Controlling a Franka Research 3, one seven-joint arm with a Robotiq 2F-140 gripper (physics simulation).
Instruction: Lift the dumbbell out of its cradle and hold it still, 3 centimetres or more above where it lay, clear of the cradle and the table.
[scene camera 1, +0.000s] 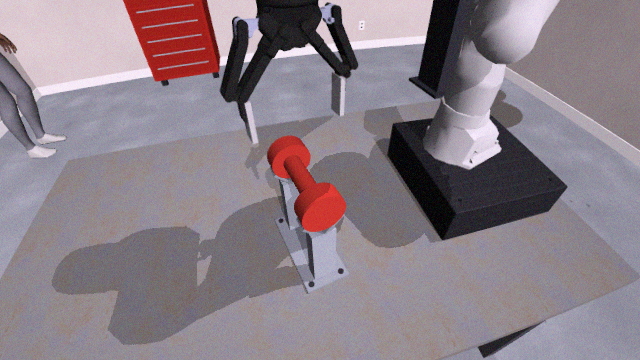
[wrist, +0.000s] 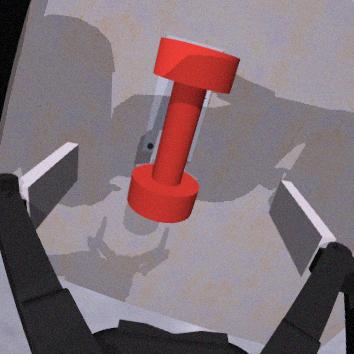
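Note:
A red dumbbell lies across the two posts of a grey metal cradle, whose base plate is on the table. In the wrist view the dumbbell's handle leans a little from vertical, and its near head partly hides the cradle. My gripper is wide open and empty. In the scene view its fingertips are above and behind the dumbbell's far head. In the wrist view the two finger pads stand apart on either side of the near head, touching nothing.
The white arm's base stands on a black block at the right of the table. A red drawer cabinet and a dark column stand behind the table. A person's legs show at the far left. Shadows cross the table.

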